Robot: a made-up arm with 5 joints. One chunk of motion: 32 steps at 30 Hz.
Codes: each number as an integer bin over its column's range. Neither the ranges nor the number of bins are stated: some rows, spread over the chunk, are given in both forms.
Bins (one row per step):
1: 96 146 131 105 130 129
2: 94 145 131 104 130 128
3: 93 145 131 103 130 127
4: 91 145 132 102 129 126
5: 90 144 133 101 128 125
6: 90 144 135 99 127 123
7: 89 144 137 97 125 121
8: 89 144 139 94 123 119
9: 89 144 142 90 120 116
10: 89 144 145 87 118 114
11: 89 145 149 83 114 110
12: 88 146 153 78 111 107
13: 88 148 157 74 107 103
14: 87 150 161 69 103 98
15: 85 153 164 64 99 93
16: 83 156 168 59 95 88
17: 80 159 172 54 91 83
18: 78 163 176 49 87 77
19: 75 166 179 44 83 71
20: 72 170 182 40 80 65
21: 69 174 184 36 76 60
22: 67 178 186 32 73 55
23: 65 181 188 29 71 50
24: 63 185 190 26 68 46
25: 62 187 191 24 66 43
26: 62 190 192 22 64 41
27: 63 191 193 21 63 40
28: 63 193 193 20 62 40
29: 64 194 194 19 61 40
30: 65 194 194 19 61 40
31: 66 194 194 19 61 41
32: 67 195 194 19 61 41
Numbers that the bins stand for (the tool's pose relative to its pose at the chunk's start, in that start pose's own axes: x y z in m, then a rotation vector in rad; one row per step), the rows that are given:
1: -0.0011 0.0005 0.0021 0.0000 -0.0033 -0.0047
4: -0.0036 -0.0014 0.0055 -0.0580 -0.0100 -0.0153
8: -0.0046 -0.0033 0.0297 -0.2127 -0.0500 -0.0400
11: -0.0046 -0.0014 0.0642 -0.4253 -0.1100 -0.0718
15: -0.0067 0.0140 0.1160 -0.7927 -0.2100 -0.1318
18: -0.0102 0.0332 0.1574 -1.0827 -0.2900 -0.1882
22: -0.0158 0.0620 0.1919 -1.4113 -0.3833 -0.2659
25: -0.0184 0.0793 0.2091 -1.5660 -0.4300 -0.3082
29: -0.0174 0.0928 0.2195 -1.6627 -0.4633 -0.3188
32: -0.0158 0.0947 0.2195 -1.6627 -0.4633 -0.3153
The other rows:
2: -0.0021 -0.0014 0.0021 -0.0193 -0.0033 -0.0082
3: -0.0026 -0.0014 0.0021 -0.0387 -0.0033 -0.0118
5: -0.0041 -0.0033 0.0090 -0.0773 -0.0167 -0.0188
6: -0.0041 -0.0033 0.0159 -0.1160 -0.0233 -0.0259
7: -0.0046 -0.0033 0.0228 -0.1547 -0.0367 -0.0329
9: -0.0046 -0.0033 0.0400 -0.2900 -0.0700 -0.0506
10: -0.0046 -0.0033 0.0504 -0.3480 -0.0833 -0.0576
12: -0.0051 0.0005 0.0780 -0.5220 -0.1300 -0.0824
13: -0.0051 0.0044 0.0918 -0.5993 -0.1567 -0.0965
14: -0.0056 0.0082 0.1056 -0.6960 -0.1833 -0.1141
16: -0.0077 0.0198 0.1298 -0.8893 -0.2367 -0.1494
17: -0.0092 0.0255 0.1436 -0.9860 -0.2633 -0.1671
19: -0.0118 0.0390 0.1677 -1.1793 -0.3167 -0.2094
20: -0.0133 0.0467 0.1781 -1.2567 -0.3367 -0.2306
21: -0.0148 0.0544 0.1850 -1.3340 -0.3633 -0.2482
23: -0.0169 0.0678 0.1988 -1.4693 -0.3967 -0.2835
24: -0.0179 0.0755 0.2057 -1.5273 -0.4167 -0.2976
26: -0.0184 0.0851 0.2126 -1.6047 -0.4433 -0.3153
27: -0.0179 0.0870 0.2160 -1.6240 -0.4500 -0.3188
28: -0.0179 0.0909 0.2160 -1.6433 -0.4567 -0.3188
30: -0.0169 0.0928 0.2195 -1.6627 -0.4633 -0.3188
31: -0.0164 0.0928 0.2195 -1.6627 -0.4633 -0.3153

